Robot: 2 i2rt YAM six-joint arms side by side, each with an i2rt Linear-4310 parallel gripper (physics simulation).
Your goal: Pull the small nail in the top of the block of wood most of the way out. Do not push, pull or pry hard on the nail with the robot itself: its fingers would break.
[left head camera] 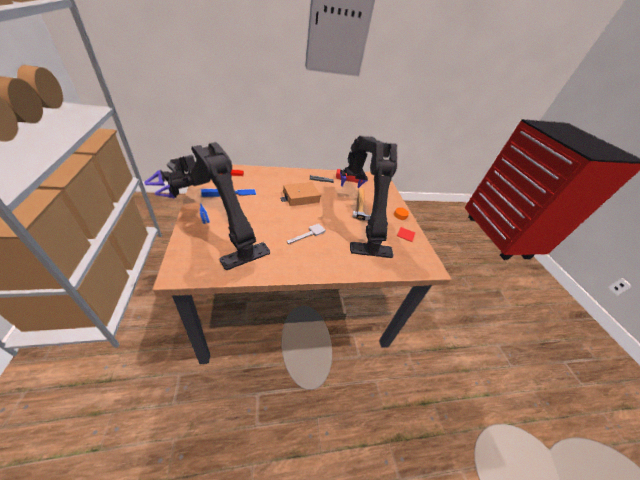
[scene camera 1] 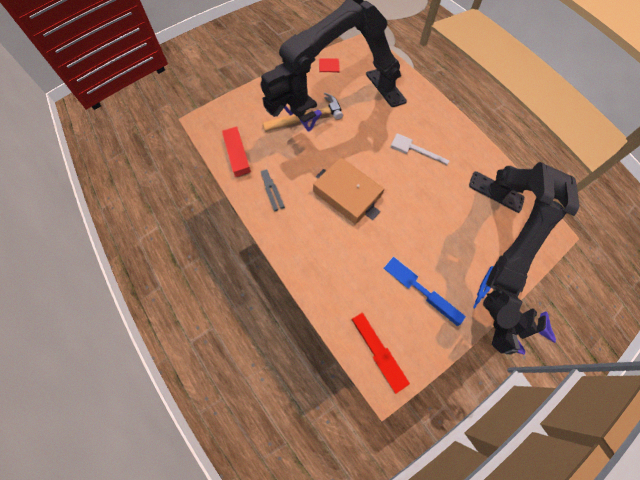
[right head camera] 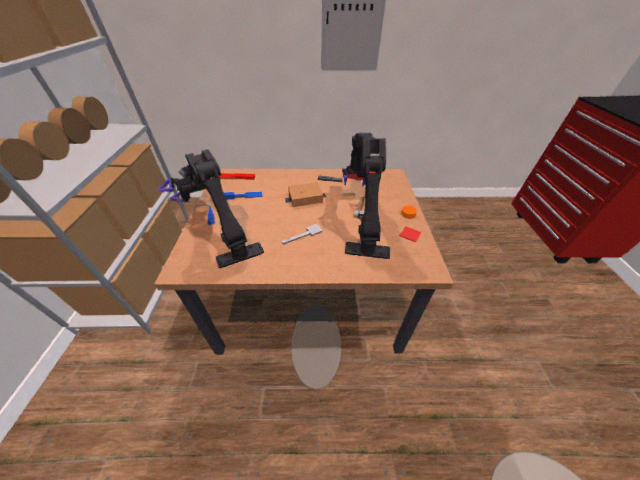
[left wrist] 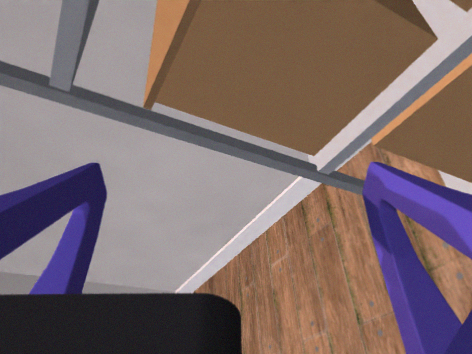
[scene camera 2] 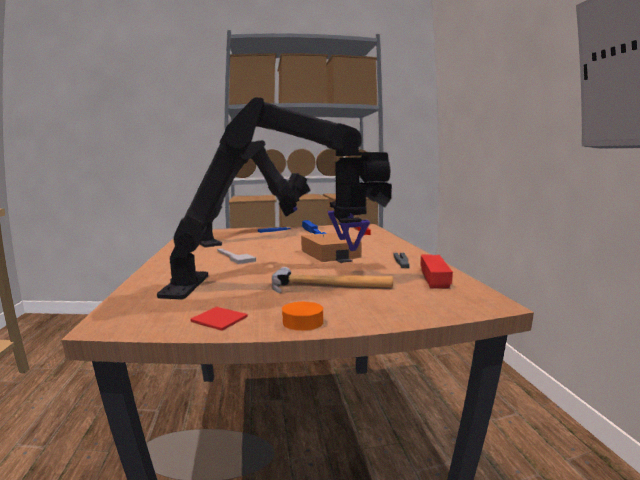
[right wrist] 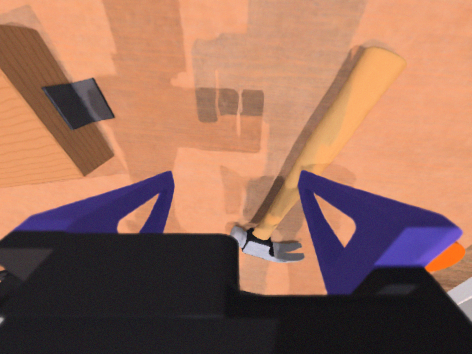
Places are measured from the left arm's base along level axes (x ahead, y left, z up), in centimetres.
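Where they show: left gripper, fingertip midpoint: (left head camera: pixel 149 188) (scene camera 1: pixel 539 347) (right head camera: pixel 164 194) (left wrist: pixel 234 177) (scene camera 2: pixel 279 201); right gripper, fingertip midpoint: (left head camera: pixel 349 186) (scene camera 1: pixel 300 122) (right head camera: pixel 353 185) (scene camera 2: pixel 347 244) (right wrist: pixel 236 177); left arm's base, link origin: (left head camera: pixel 245 256) (scene camera 1: pixel 496 192) (right head camera: pixel 240 255) (scene camera 2: pixel 205 242); right arm's base, link origin: (left head camera: pixel 371 250) (scene camera 1: pixel 385 87) (right head camera: pixel 367 250) (scene camera 2: pixel 184 285).
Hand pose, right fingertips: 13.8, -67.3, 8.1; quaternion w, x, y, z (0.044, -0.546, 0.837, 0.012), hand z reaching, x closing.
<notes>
Each offset is from my right fingertips to the centre of the thing, as dx, dy, dz. "spot": to the spot under its first point.
The wooden block {+12.1, +23.1, -5.0} (left head camera: pixel 302 194) (right head camera: pixel 306 194) (scene camera 1: pixel 345 193) (scene camera 2: pixel 320 250) (right wrist: pixel 30 135) lies mid-table between dark brackets. The small nail {+11.3, +25.7, -3.4} (scene camera 1: pixel 357 186) shows as a pale dot in its top. A claw hammer {-8.7, -5.1, -6.7} (scene camera 1: pixel 276 123) (scene camera 2: pixel 341 281) (right wrist: pixel 340 125) lies flat, its wooden handle pointing away from the right arm's base. My right gripper (scene camera 2: pixel 347 243) (right wrist: pixel 236 177) is open and empty, pointing down above the hammer; in the right wrist view the handle passes near the right-hand fingertip. My left gripper (scene camera 1: pixel 538 346) (left wrist: pixel 234 177) is open and empty beyond the table's edge.
A red block {+15.9, -15.5, -6.1} (scene camera 1: pixel 236 151) and grey pliers {+22.1, +1.9, -7.4} (scene camera 1: pixel 271 190) lie by the far edge. A grey scraper-like tool {-14.4, +38.0, -7.5} (scene camera 1: pixel 418 150), a blue tool {+29.8, +56.2, -6.9} (scene camera 1: pixel 423 291), a red tool {+50.6, +51.9, -7.1} (scene camera 1: pixel 379 352), an orange disc {-25.3, -18.4, -6.7} (scene camera 2: pixel 302 315) and a red square {spot: -37.8, -9.4, -7.5} (scene camera 2: pixel 219 317) also lie on the table.
</notes>
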